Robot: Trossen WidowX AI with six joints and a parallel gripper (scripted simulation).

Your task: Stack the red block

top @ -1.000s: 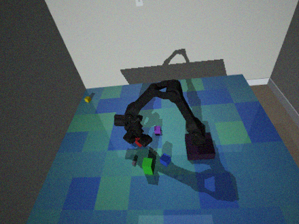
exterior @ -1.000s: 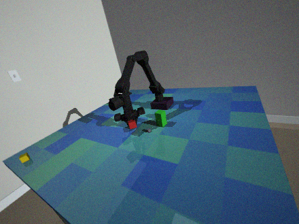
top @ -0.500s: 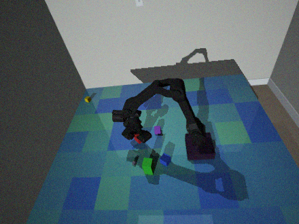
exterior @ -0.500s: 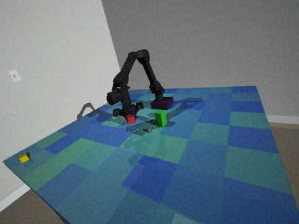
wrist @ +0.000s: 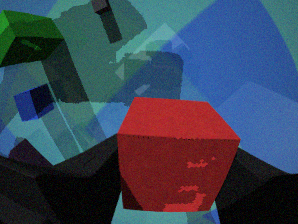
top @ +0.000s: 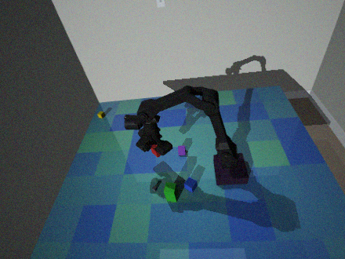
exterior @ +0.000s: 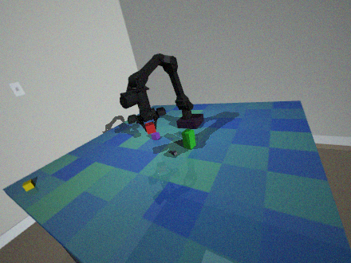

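Right now my gripper tip is 16 cm past the blue block, 11 cm to the right of it and 9 cm above it. Also, from my gripper tip: purple block (9 cm to the right, 9 cm below, 9 cm behind); yellow block (50 cm ahead, 38 cm to the right, 10 cm below).
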